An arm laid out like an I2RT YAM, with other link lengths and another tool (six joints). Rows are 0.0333 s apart.
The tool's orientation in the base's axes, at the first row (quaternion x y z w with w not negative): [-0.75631 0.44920 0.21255 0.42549]
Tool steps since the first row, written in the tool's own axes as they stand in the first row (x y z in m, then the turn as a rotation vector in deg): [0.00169 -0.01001 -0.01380 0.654 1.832 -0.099]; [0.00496 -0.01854 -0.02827 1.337 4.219 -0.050]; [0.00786 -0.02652 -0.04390 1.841 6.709 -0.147]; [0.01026 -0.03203 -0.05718 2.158 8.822 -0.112]
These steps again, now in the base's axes. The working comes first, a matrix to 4 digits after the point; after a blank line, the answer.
The tool's axes in the first row as the columns of a matrix, in the base's axes (used below as rounded here):
[0.5061 -0.8603 0.0608]
[-0.4986 -0.2344 0.8346]
[-0.7038 -0.4526 -0.5476]

[0.00863 -0.01001 0.01090 -1.251 -0.838 -1.235]; [0.01674 -0.02172 0.02038 -2.956 -1.697 -2.823]; [0.02412 -0.03434 0.03051 -4.849 -2.613 -4.252]; [0.02927 -0.04533 0.03859 -6.504 -3.237 -5.450]
